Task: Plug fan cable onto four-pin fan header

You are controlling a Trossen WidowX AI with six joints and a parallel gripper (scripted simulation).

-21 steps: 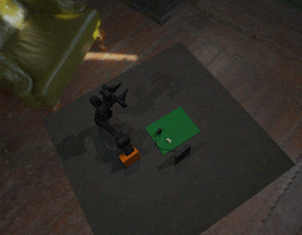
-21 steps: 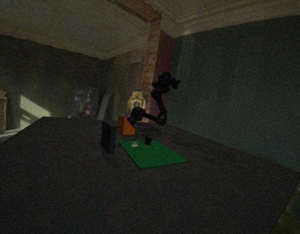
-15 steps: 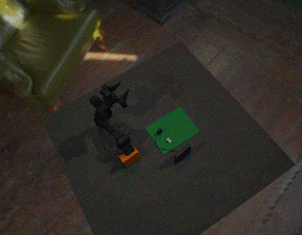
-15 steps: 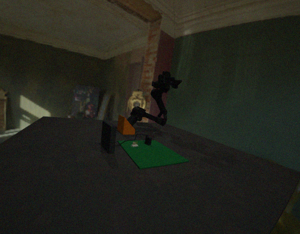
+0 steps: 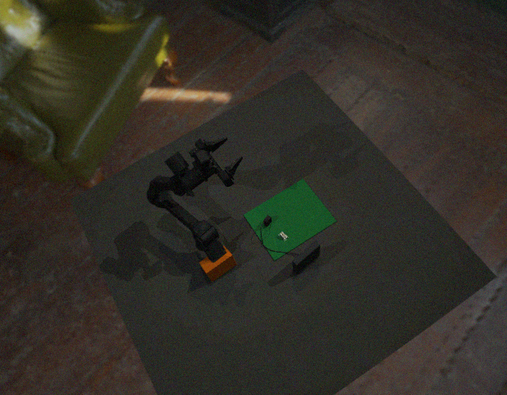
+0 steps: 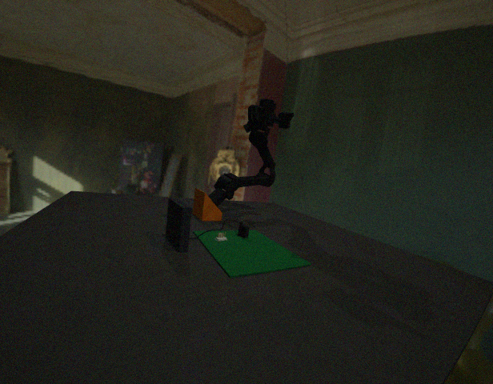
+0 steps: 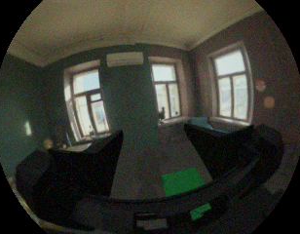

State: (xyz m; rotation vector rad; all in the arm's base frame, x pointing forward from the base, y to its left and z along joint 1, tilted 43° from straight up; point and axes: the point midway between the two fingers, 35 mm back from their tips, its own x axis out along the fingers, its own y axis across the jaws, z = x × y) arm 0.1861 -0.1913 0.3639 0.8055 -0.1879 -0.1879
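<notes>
Now: gripper tip 43 cm above the dark fan plug and 11 cm to the left of it. The rest, counted from my gripper tip: white four-pin header 45 cm below, 20 cm to the right, 1 cm ahead; black fan 39 cm below, 33 cm to the right; green board 47 cm below, 15 cm to the right, 8 cm ahead.
</notes>
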